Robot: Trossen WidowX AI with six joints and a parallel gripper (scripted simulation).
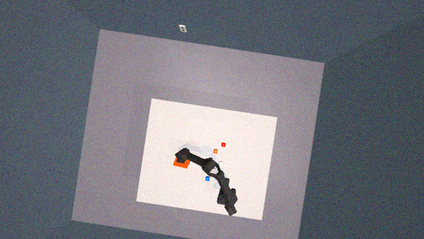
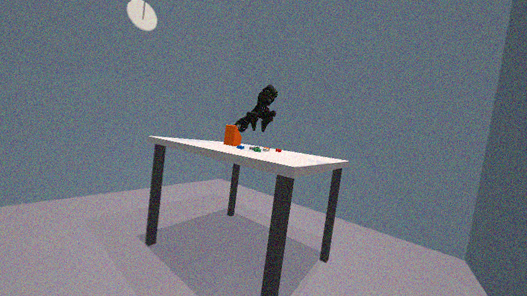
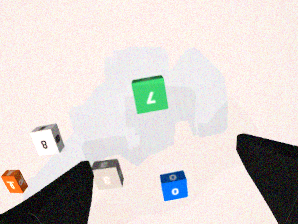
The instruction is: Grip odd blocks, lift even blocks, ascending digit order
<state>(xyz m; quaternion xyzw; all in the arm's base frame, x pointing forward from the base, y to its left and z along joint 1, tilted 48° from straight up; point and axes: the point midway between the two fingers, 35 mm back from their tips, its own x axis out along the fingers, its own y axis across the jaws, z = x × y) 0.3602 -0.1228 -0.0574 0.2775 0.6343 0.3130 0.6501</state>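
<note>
Right now the blue block is 12 cm behind my gripper tip, 2 cm to the right of it and 11 cm below it. Round my gripper tip: white block (3 cm behind, 13 cm to the left, 11 cm below); then dark grey block (13 cm behind, 14 cm to the left, 11 cm below); then green block (1 cm ahead, 11 cm below).
</note>
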